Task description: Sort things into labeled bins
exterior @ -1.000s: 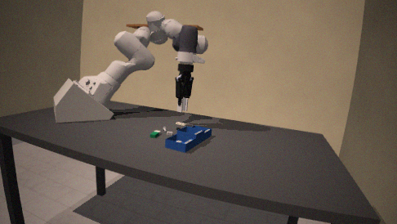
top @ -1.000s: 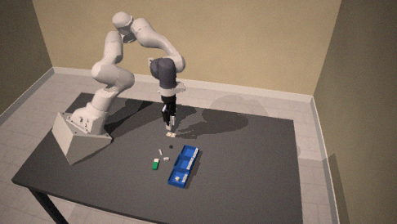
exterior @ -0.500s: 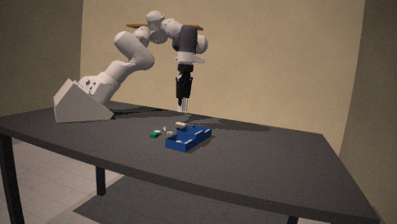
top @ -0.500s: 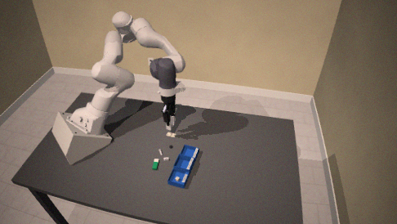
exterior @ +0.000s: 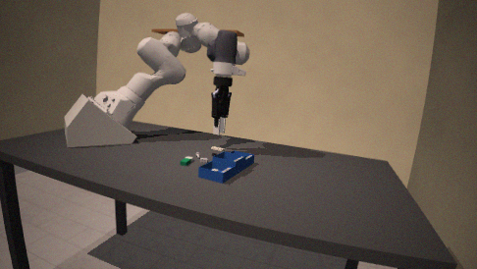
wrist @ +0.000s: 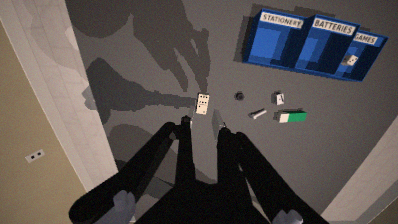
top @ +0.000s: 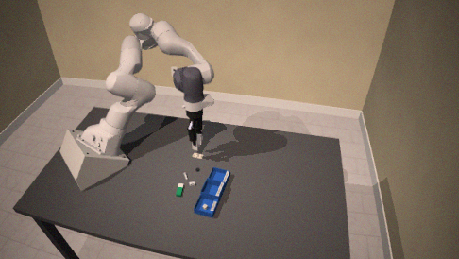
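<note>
Now: hand 100 mm above the white domino. The rest, counted from my hand: white bolt 140 mm to the right, 100 mm below, 20 mm behind; dark round thing 100 mm below, 90 mm to the right, 20 mm ahead; pale grey piece 180 mm to the right, 90 mm below, 30 mm ahead.
</note>
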